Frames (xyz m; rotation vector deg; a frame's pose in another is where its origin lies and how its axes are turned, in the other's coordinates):
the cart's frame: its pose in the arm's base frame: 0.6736 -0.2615 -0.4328 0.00 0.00 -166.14
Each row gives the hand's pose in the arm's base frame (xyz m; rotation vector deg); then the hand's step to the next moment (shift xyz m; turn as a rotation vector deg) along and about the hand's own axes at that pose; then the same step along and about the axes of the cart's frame.
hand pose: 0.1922 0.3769 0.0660 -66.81 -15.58 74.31
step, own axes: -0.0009 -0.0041 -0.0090 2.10 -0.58 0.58
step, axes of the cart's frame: -0.0074 0.0067 -0.0005 -1.11 -1.95 -0.18
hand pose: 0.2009 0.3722 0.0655 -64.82 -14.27 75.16
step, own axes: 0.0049 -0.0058 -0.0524 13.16 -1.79 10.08
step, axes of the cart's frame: -0.0360 0.0312 -0.0230 -2.11 -16.53 0.57
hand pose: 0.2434 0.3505 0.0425 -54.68 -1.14 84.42
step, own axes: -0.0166 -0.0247 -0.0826 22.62 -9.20 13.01
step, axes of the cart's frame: -0.0486 0.0660 -0.0314 -10.53 -25.54 1.51
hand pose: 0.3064 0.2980 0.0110 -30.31 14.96 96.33
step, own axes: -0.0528 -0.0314 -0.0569 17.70 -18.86 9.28
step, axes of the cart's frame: -0.0299 0.0756 -0.0200 -19.87 -18.90 1.84
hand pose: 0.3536 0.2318 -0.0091 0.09 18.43 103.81
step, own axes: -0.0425 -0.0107 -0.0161 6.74 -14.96 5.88
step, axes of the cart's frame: -0.0083 0.0447 -0.0107 -15.66 -7.54 1.25
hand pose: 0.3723 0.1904 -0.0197 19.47 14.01 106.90
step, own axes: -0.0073 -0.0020 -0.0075 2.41 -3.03 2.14
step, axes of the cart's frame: 0.0003 0.0064 -0.0085 -3.44 -2.48 1.26
